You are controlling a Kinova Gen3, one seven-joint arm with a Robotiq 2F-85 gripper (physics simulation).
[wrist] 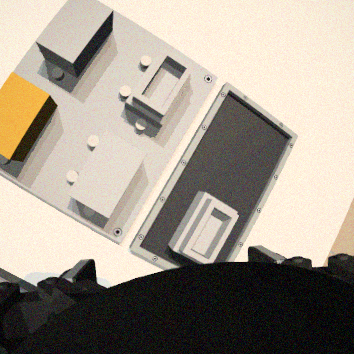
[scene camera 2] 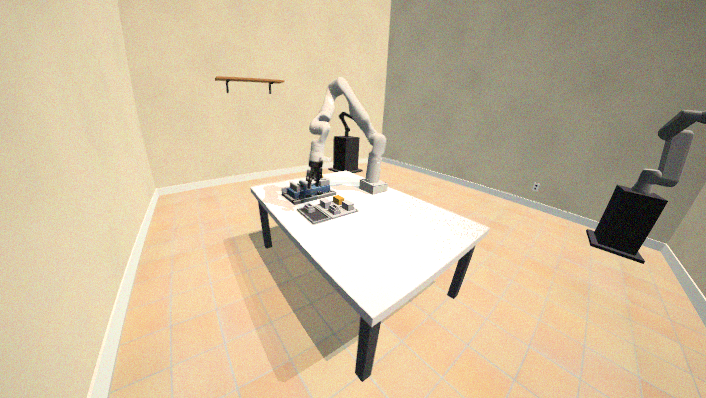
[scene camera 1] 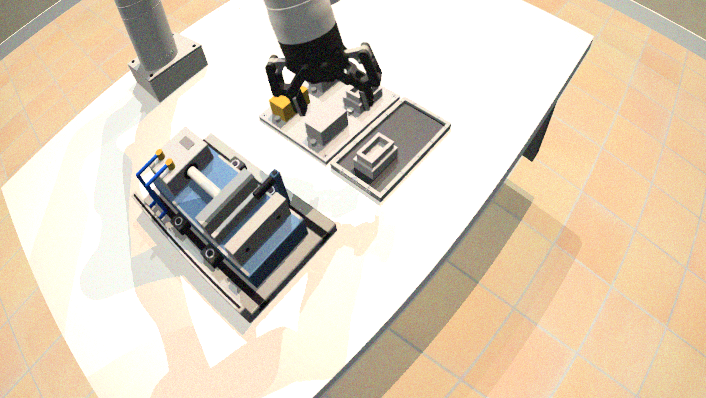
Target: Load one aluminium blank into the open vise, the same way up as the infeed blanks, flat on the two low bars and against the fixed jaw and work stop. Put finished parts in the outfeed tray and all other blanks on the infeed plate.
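Frame: origin at the arm's base, x right, y back, z down, level; centimetres.
Where they show: gripper, between the fingertips: [scene camera 2: 313, 187] [scene camera 1: 335, 109]; arm's base, origin of its link: [scene camera 2: 371, 180] [scene camera 1: 159, 58].
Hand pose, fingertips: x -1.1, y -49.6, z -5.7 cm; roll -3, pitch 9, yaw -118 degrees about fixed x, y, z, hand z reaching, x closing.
Each offset is from my fingertips to the top centre of the thing. "pt": to the spot under its first point.
My gripper [scene camera 1: 335, 106] [scene camera 2: 314, 184] [wrist: 172, 270] is open and empty, raised above the table. It overlaps the infeed plate [scene camera 1: 292, 128] [wrist: 125, 45] in scene camera 1 and the vise in scene camera 2. On the plate are a plain grey block @[dx -3.5, dy +5.5, dz +7.6 cm] [scene camera 1: 326, 124] [wrist: 107, 175], a second grey block @[dx -13.4, dy +13.5, dz +7.6 cm] [wrist: 75, 32], a yellow-orange block @[dx -4.4, dy +14.6, dz +7.6 cm] [scene camera 1: 281, 107] [wrist: 22, 117] and a stepped part with a pocket @[dx -12.5, dy +4.6, dz +7.8 cm] [wrist: 162, 85]. Another pocketed part @[dx -2.4, dy -4.6, dz +7.9 cm] [scene camera 1: 375, 156] [wrist: 207, 230] sits in the outfeed tray [scene camera 1: 417, 125] [wrist: 215, 145]. The blue vise @[dx +18.7, dy +9.1, dz +2.1 cm] [scene camera 1: 277, 250] shows no blank between its jaws; the low bars are partly hidden.
The work stop @[pt dx +11.8, dy +1.0, dz +5.2 cm] [scene camera 1: 281, 187] stands upright beside the jaws, with a black rod @[dx +14.0, dy +1.7, dz +2.4 cm] [scene camera 1: 263, 187]. Blue tubes with yellow caps @[pt dx +19.7, dy +16.4, dz +1.2 cm] [scene camera 1: 170, 164] rise at the vise's other end. The arm's base [scene camera 1: 175, 72] [scene camera 2: 373, 186] stands behind. A dark pedestal [scene camera 2: 346, 153] is beyond the table.
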